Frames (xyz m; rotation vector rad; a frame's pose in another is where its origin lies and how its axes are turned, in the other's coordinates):
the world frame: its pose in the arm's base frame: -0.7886 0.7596 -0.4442 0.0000 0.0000 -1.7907
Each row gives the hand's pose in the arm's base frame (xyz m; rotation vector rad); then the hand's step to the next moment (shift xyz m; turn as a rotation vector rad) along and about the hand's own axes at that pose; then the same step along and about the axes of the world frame.
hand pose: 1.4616 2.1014 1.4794 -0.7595 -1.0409 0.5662
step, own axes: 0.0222 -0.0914 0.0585 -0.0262 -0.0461 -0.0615
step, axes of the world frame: 0.0318 -0.0324 0.1010 0.0531 0.0614 0.0033
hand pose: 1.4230 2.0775 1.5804 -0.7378 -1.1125 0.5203
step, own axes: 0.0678 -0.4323 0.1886 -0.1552 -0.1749 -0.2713
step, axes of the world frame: 0.2131 -0.1001 0.4142 0.2464 0.2581 -0.0308
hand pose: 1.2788 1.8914 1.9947 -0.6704 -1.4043 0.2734
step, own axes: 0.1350 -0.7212 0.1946 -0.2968 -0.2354 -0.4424
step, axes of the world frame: 0.4991 -0.2100 0.5320 0.3865 0.4203 -0.1147
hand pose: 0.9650 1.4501 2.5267 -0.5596 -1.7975 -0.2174
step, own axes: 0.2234 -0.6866 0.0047 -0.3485 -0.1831 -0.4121
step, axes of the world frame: 0.6050 -0.2518 0.3031 0.3408 0.4200 -0.1797
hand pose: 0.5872 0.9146 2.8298 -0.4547 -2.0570 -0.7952
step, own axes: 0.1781 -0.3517 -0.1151 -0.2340 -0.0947 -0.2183
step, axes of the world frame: 0.3739 -0.1564 0.0665 0.1738 0.2508 -0.1351
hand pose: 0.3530 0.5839 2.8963 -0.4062 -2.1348 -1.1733
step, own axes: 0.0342 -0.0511 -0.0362 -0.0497 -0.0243 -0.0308
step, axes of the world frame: 0.0667 -0.0248 0.0048 0.0283 0.0426 -0.0373
